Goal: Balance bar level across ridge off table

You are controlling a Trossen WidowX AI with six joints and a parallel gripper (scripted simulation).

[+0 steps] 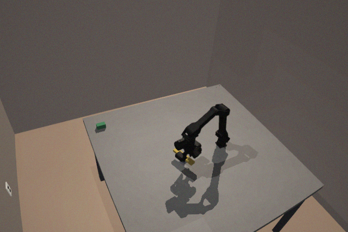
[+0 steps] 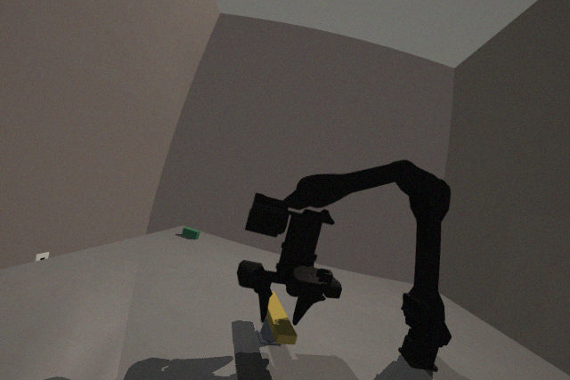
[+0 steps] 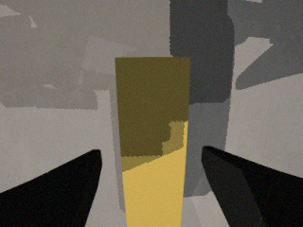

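The bar is 1 cm ahead of my gripper tip and 3 cm to the right of it. From my gripper tip the other things lie so: green block 42 cm ahead, 55 cm to the right, 4 cm below.
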